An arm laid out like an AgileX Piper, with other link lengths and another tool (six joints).
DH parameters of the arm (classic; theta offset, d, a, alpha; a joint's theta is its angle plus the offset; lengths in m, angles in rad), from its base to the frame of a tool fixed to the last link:
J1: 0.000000 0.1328 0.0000 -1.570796
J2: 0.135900 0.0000 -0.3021 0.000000
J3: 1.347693 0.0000 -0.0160 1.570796
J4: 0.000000 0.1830 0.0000 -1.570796
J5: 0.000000 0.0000 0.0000 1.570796
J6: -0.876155 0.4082 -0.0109 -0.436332
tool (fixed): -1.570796 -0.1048 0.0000 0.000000
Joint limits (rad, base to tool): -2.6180..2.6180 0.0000..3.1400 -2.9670..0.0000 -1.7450..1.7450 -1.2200..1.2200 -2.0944..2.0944
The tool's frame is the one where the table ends.
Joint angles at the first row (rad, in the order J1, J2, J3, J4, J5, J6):
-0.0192, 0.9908, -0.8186, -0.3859, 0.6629, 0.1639
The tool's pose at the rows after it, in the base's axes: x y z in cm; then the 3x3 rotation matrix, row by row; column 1 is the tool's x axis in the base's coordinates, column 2 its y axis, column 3 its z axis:
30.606 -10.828 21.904; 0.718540 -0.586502 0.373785; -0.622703 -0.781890 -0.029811; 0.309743 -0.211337 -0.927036
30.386 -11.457 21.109; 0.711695 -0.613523 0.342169; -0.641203 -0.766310 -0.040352; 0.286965 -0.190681 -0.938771
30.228 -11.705 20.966; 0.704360 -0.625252 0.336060; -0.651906 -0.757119 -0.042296; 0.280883 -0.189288 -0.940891
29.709 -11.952 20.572; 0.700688 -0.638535 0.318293; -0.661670 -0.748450 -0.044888; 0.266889 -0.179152 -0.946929
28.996 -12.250 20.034; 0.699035 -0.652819 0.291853; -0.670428 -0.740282 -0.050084; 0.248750 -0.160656 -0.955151
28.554 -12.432 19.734; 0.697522 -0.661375 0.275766; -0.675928 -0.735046 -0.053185; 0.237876 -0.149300 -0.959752
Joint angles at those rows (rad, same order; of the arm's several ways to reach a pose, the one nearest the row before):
-0.0192, 1.0729, -0.8647, -0.4177, 0.7542, 0.2179
-0.0192, 1.0983, -0.8720, -0.4347, 0.7786, 0.2437
-0.0192, 1.1025, -0.8750, -0.4401, 0.7887, 0.2581
-0.0192, 1.1025, -0.8760, -0.4401, 0.8115, 0.2628
-0.0192, 1.1025, -0.8768, -0.4401, 0.8423, 0.2628
-0.0191, 1.1025, -0.8780, -0.4402, 0.8617, 0.2629

